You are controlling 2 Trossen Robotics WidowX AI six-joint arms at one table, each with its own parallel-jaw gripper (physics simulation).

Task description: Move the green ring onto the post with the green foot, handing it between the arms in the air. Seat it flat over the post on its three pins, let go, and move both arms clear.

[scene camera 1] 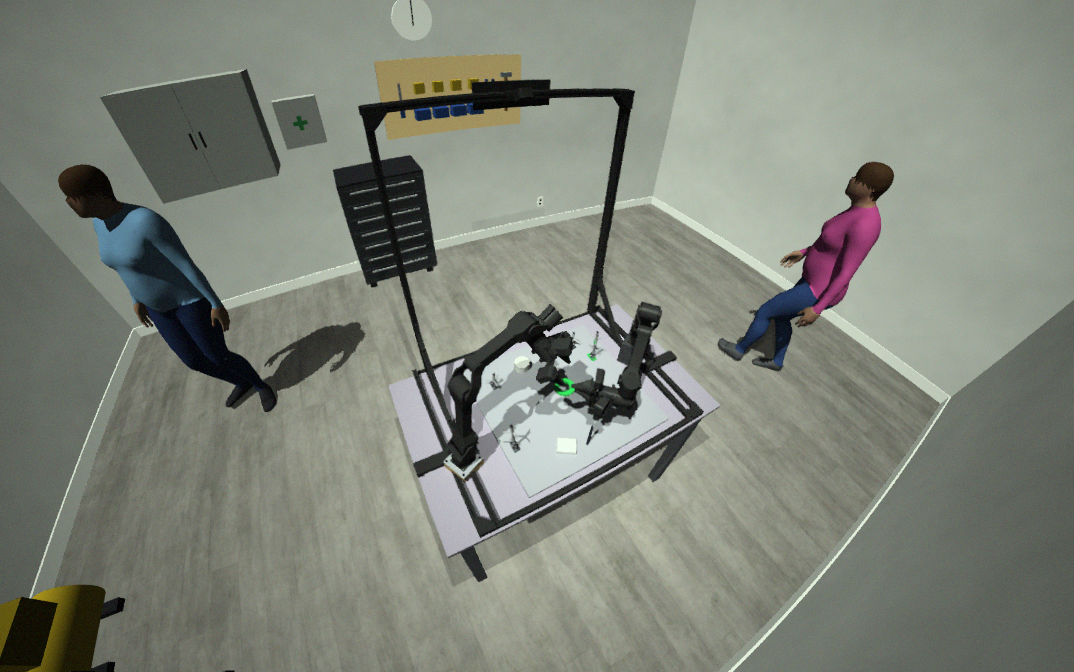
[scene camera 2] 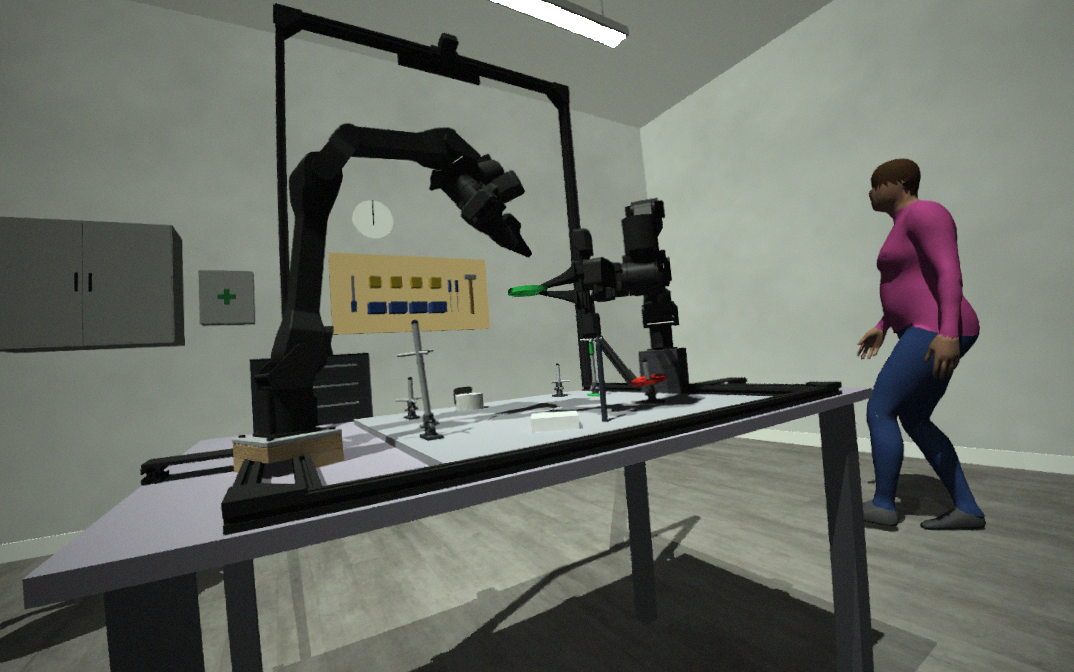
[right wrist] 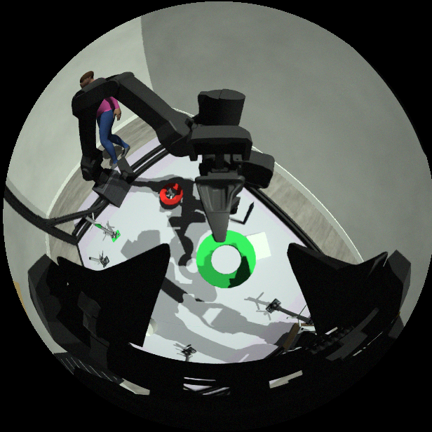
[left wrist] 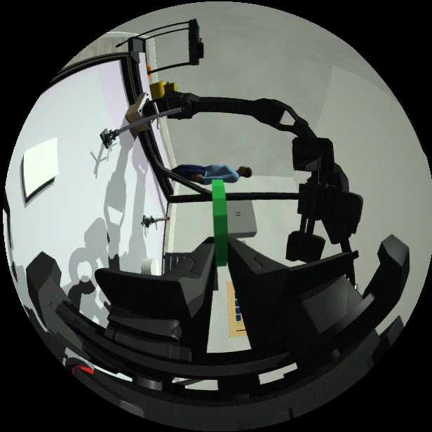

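Seen in the pictures: left gripper, between the fingertips: (scene camera 1: pixel 570 386) (scene camera 2: pixel 539 290); right gripper, between the fingertips: (scene camera 1: pixel 566 373) (scene camera 2: pixel 524 251); left arm's base, origin of its link: (scene camera 2: pixel 662 349); right arm's base, origin of its link: (scene camera 1: pixel 463 459) (scene camera 2: pixel 287 433).
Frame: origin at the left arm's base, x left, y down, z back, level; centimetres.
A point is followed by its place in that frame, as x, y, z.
The green ring (scene camera 1: pixel 570 387) {-7.8, -12.8, -48.1} (scene camera 2: pixel 524 290) {-8.3, -12.0, -51.9} (left wrist: pixel 219 220) (right wrist: pixel 207 270) is held in the air, roughly flat, high above the table. My left gripper (scene camera 2: pixel 546 290) {-8.0, -12.4, -47.5} (left wrist: pixel 219 242) (right wrist: pixel 220 242) is shut on one side of its rim. My right gripper (scene camera 2: pixel 529 253) {-9.6, -19.7, -48.9} (right wrist: pixel 231 250) is open and empty; in scene camera 2 it hangs just above the ring, and in the right wrist view the ring shows beyond its wide-apart fingertips, clear of them. The post with the green foot (scene camera 1: pixel 592 356) {-14.5, 8.4, -12.1} (scene camera 2: pixel 593 393) {-15.3, 9.8, -11.9} (right wrist: pixel 116 235) stands upright with no ring on it.
A red ring (scene camera 2: pixel 647 380) {5.1, 5.7, -31.0} (right wrist: pixel 162 195) sits low around another post. A tall grey post (scene camera 2: pixel 421 380) {-17.3, 1.6, -68.3}, shorter posts (scene camera 2: pixel 410 400) {-40.7, 6.5, -49.6} (scene camera 2: pixel 559 381) {-25.8, 6.4, -10.3} and a dark thin post (scene camera 2: pixel 602 388) {4.2, 5.2, -51.1} stand around. A white block (scene camera 1: pixel 566 446) {-1.6, 8.5, -57.0} (scene camera 2: pixel 554 420) {-0.5, 8.9, -58.9} and a white cylinder (scene camera 1: pixel 521 363) {-37.2, 6.9, -34.9} (scene camera 2: pixel 468 400) {-35.6, 8.1, -36.7} lie on the mat.
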